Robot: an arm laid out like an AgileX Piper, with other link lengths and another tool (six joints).
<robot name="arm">
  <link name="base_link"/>
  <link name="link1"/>
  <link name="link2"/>
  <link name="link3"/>
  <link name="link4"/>
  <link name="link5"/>
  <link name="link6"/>
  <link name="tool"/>
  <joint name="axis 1" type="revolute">
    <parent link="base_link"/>
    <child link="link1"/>
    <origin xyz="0 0 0.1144" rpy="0 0 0"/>
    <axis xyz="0 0 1"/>
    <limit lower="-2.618" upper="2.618"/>
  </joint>
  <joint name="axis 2" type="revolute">
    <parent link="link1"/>
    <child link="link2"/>
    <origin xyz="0 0 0" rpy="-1.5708 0 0"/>
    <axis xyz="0 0 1"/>
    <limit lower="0" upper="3.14"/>
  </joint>
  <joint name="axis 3" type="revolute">
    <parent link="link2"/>
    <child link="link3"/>
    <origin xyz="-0.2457 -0.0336 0" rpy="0 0 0"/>
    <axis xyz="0 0 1"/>
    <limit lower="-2.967" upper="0"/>
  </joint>
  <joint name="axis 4" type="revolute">
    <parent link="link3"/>
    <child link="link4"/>
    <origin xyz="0.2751 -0.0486 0" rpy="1.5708 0 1.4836"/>
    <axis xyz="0 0 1"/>
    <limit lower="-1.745" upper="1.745"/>
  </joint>
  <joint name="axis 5" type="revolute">
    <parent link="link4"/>
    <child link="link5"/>
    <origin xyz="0 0 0" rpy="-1.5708 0 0"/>
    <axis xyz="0 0 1"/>
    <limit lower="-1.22" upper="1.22"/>
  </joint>
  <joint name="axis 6" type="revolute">
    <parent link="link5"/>
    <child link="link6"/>
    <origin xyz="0 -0.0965 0" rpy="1.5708 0 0"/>
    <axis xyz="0 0 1"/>
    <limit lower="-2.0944" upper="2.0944"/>
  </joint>
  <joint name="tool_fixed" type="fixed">
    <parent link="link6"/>
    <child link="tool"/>
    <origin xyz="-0.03 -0.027 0.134" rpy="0 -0.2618 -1.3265"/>
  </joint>
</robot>
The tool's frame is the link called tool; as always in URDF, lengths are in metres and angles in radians.
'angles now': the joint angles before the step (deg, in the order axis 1, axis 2, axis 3, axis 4, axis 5, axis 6). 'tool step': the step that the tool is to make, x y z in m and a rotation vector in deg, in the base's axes. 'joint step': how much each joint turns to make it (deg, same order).
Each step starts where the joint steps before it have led.
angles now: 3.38, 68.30, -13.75, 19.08, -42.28, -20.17
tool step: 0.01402, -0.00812, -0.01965, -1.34, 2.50, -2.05
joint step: -0.34, 8.30, -3.04, 1.62, -3.21, -1.39
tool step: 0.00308, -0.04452, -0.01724, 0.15, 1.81, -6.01
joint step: -7.57, 6.14, -2.41, -2.71, -1.49, 2.14
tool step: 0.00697, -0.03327, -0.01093, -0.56, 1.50, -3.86
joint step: -5.49, 5.44, -3.66, -2.05, -0.29, 0.39
